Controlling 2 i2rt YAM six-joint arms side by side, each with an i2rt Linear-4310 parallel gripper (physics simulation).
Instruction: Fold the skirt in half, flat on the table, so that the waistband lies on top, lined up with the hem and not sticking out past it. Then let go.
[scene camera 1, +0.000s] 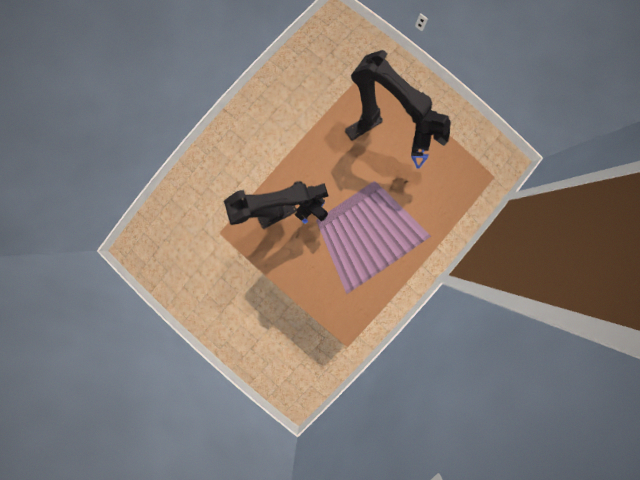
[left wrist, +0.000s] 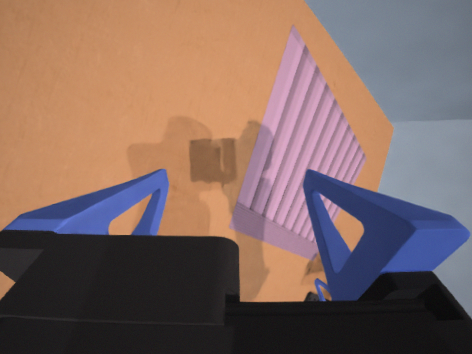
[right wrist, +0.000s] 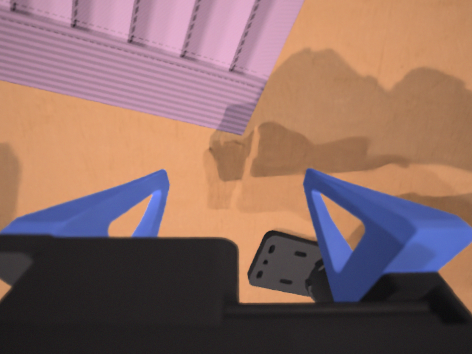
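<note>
The pink pleated skirt (scene camera 1: 374, 237) (left wrist: 300, 145) lies flat and unfolded on the brown table (scene camera 1: 305, 279). In scene camera 1 its narrow waistband (scene camera 1: 353, 202) (left wrist: 272, 234) (right wrist: 130, 90) faces the upper left and its wide hem (scene camera 1: 390, 264) the lower right. My left gripper (scene camera 1: 419, 160) (left wrist: 236, 176) is open and empty, above the table to the upper right of the waistband. My right gripper (right wrist: 236, 176) is open and empty, above the table just off the waistband's left corner; in scene camera 1 its fingers are mostly hidden by its own arm.
The black right arm (scene camera 1: 273, 200) reaches in from the left in scene camera 1, and the left arm (scene camera 1: 398, 87) bends over the table's top corner. A black base plate (right wrist: 282, 262) shows in the right wrist view. Tiled floor (scene camera 1: 206, 206) surrounds part of the table. Arm shadows fall near the waistband.
</note>
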